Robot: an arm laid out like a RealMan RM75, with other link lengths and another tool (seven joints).
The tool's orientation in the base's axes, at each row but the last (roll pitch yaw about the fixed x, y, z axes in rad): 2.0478, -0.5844, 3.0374; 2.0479, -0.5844, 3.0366; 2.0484, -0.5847, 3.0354; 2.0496, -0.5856, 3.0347; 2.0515, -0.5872, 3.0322; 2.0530, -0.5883, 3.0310; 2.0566, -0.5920, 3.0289; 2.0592, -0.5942, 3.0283; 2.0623, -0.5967, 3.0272; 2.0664, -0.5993, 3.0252; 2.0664, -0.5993, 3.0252; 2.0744, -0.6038, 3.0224; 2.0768, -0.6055, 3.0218
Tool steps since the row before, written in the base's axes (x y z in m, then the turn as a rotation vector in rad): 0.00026, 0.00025, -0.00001, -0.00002, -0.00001, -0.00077; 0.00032, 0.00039, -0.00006, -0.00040, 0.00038, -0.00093; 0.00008, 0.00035, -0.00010, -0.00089, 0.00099, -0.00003; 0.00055, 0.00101, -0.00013, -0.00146, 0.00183, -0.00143; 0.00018, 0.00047, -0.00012, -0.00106, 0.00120, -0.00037; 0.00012, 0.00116, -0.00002, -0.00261, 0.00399, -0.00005; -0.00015, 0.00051, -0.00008, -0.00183, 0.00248, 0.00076; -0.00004, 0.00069, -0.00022, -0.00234, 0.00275, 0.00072; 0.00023, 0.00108, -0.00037, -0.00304, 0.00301, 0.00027; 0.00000, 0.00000, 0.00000, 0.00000, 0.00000, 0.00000; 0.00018, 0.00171, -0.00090, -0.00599, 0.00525, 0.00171; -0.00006, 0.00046, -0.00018, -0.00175, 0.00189, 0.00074; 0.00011, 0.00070, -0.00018, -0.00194, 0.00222, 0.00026
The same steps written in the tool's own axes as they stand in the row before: -0.00020, 0.00023, 0.00019, -0.00041, -0.00059, 0.00029; -0.00026, 0.00028, 0.00033, -0.00015, -0.00075, 0.00077; -0.00009, 0.00011, 0.00034, 0.00081, -0.00010, 0.00105; -0.00044, 0.00061, 0.00088, 0.00058, -0.00110, 0.00245; -0.00017, 0.00020, 0.00045, 0.00078, -0.00036, 0.00140; 0.00000, 0.00052, 0.00104, 0.00250, 0.00018, 0.00406; 0.00013, 0.00007, 0.00052, 0.00216, 0.00058, 0.00225; -0.00003, 0.00010, 0.00072, 0.00259, 0.00038, 0.00259; -0.00029, 0.00030, 0.00109, 0.00293, -0.00022, 0.00312; 0.00000, 0.00000, 0.00000, 0.00000, 0.00000, 0.00000; -0.00049, 0.00015, 0.00187, 0.00638, 0.00014, 0.00506; -0.00001, 0.00003, 0.00050, 0.00204, 0.00036, 0.00171; -0.00012, 0.00023, 0.00068, 0.00195, 0.00005, 0.00223
